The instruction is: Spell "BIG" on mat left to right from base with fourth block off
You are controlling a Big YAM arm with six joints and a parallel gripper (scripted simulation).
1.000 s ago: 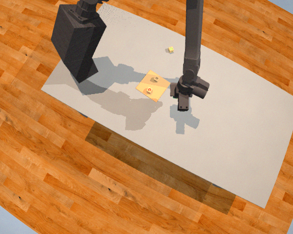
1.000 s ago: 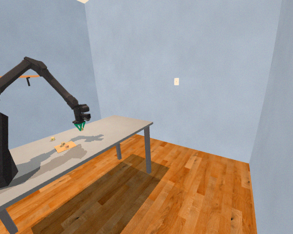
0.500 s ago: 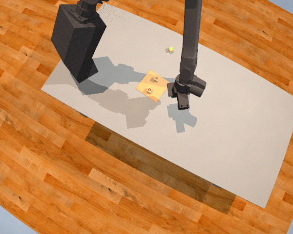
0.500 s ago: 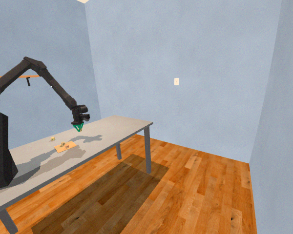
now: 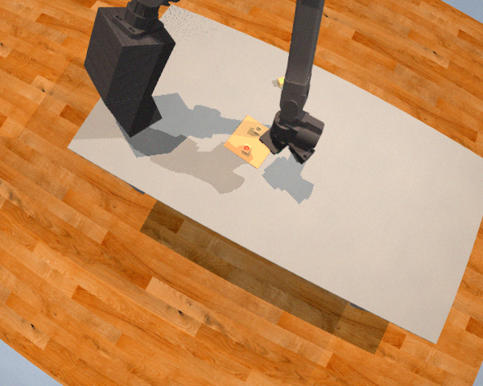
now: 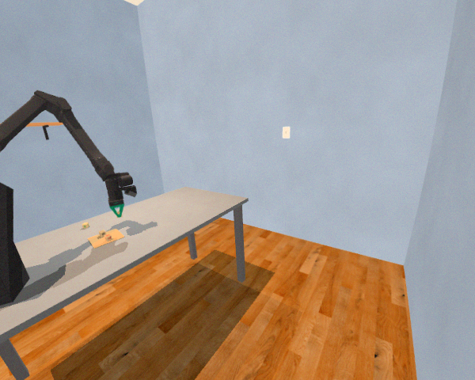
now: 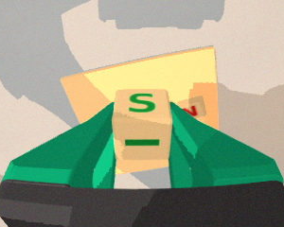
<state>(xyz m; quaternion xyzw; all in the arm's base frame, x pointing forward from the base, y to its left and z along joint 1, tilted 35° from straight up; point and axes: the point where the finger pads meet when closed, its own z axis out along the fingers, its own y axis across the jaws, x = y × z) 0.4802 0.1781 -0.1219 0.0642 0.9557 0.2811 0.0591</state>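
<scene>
Now: hand 100 mm above the mat and 80 mm past it. The rest, counted from my hand: block 240 mm to the left, 160 mm behind, 90 mm below.
</scene>
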